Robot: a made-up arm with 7 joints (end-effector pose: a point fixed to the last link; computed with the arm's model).
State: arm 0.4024 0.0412 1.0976 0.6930 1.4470 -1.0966 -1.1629
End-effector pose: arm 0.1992 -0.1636 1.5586 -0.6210 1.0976 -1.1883
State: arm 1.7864 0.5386 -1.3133 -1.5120 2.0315 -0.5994 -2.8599
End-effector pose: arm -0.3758 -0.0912 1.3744 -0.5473 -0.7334 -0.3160
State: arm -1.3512 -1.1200 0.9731 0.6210 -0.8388 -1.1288 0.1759
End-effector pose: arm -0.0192 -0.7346 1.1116 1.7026 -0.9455 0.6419
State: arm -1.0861 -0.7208 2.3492 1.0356 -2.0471 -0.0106 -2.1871
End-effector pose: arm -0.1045 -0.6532 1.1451 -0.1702 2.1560 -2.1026
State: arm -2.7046 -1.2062 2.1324 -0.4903 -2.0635 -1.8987 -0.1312
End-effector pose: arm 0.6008 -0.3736 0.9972 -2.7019 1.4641 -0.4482
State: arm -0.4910 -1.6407 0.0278 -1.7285 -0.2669 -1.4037 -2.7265
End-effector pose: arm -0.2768 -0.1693 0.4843 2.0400 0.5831 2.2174
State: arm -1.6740 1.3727 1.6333 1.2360 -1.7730 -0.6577 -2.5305
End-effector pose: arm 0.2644 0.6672 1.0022 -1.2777 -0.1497 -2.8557
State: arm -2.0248 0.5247 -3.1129 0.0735 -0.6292 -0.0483 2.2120
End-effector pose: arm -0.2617 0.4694 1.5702 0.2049 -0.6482 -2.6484
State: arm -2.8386 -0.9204 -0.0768 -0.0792 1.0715 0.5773 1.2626
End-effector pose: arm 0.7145 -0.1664 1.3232 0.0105 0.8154 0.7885
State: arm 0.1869 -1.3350 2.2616 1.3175 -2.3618 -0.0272 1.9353
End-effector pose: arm -0.6650 -0.1323 0.6609 2.0921 -0.6670 -0.3952
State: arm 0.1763 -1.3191 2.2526 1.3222 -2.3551 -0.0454 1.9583
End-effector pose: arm -0.6618 -0.1409 0.6714 2.1148 -0.6128 -0.4040
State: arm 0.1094 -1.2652 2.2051 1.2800 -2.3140 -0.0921 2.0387
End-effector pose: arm -0.6645 -0.1893 0.7212 2.1387 -0.3950 -0.4960
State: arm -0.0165 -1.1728 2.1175 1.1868 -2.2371 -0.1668 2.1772
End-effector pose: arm -0.6561 -0.2787 0.8164 2.1111 -0.0288 -0.6761
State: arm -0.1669 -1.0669 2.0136 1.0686 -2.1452 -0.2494 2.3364
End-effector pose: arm -0.6175 -0.3770 0.9344 1.9941 0.3459 -0.8900
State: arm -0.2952 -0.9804 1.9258 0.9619 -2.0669 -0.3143 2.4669
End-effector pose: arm -0.5633 -0.4463 1.0358 1.8417 0.5977 -1.0647
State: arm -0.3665 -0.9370 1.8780 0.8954 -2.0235 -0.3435 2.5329
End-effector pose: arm -0.5290 -0.4769 1.0907 1.7418 0.6971 -1.1556
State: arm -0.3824 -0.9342 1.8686 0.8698 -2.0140 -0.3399 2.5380
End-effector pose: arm -0.5261 -0.4830 1.1016 1.7146 0.6927 -1.1736
